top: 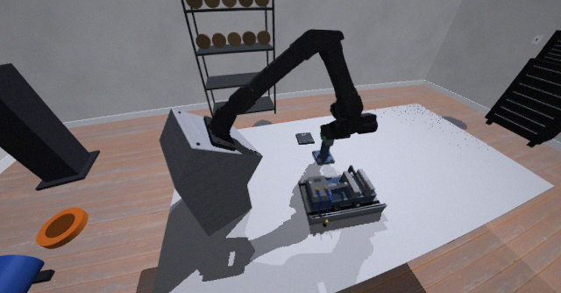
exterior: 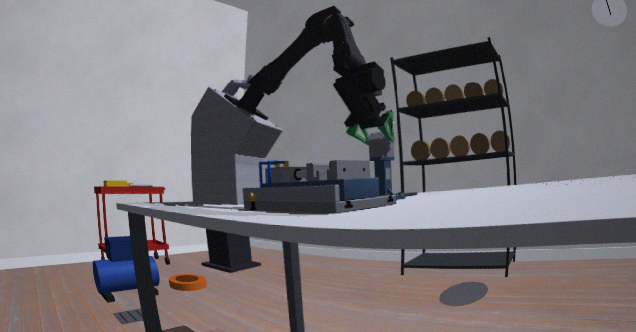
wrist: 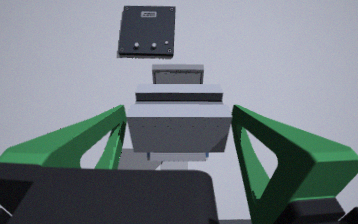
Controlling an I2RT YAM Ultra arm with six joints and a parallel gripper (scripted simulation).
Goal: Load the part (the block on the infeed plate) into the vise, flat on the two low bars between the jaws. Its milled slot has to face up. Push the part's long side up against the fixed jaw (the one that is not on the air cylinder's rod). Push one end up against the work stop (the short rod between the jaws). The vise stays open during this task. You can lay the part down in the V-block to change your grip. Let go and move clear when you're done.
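Now: the part 10 mm to the left of my hand. Also, from my hand: cylinder rod (210 mm to the right, 90 mm behind, 80 mm below); then work stop (180 mm to the right, 70 mm below, 10 mm ahead); then moving jaw (220 mm to the right, 80 mm below, 30 mm behind).
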